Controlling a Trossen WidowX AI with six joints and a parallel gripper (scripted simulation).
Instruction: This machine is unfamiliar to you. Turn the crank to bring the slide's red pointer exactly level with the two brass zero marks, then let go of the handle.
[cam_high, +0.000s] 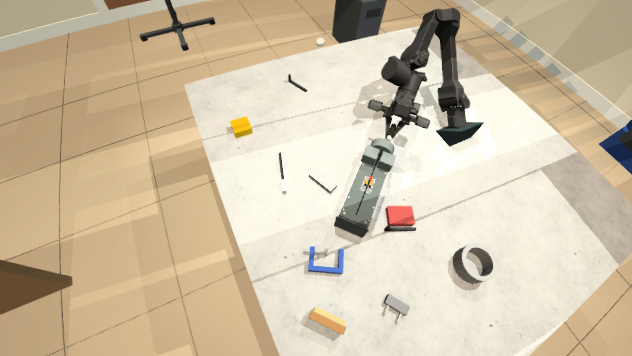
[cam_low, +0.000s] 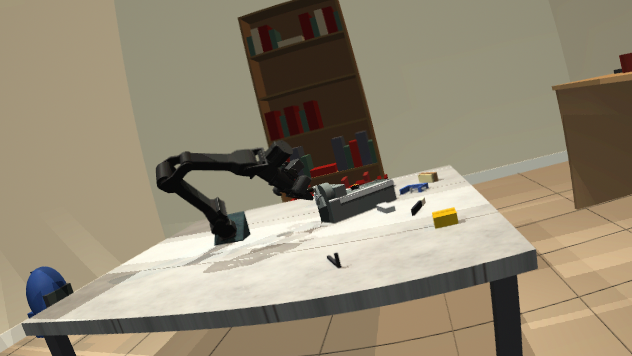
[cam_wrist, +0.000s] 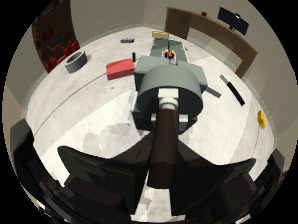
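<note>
The crank handle lies 3 cm above my gripper tip, 1 cm to the right of it and 1 cm behind it. Round my gripper tip: grey block (22 cm ahead, 8 cm below, 2 cm to the right); then red pointer (13 cm ahead, 8 cm to the left, 1 cm below); then red block (20 cm to the left, 9 cm ahead, 8 cm below).
</note>
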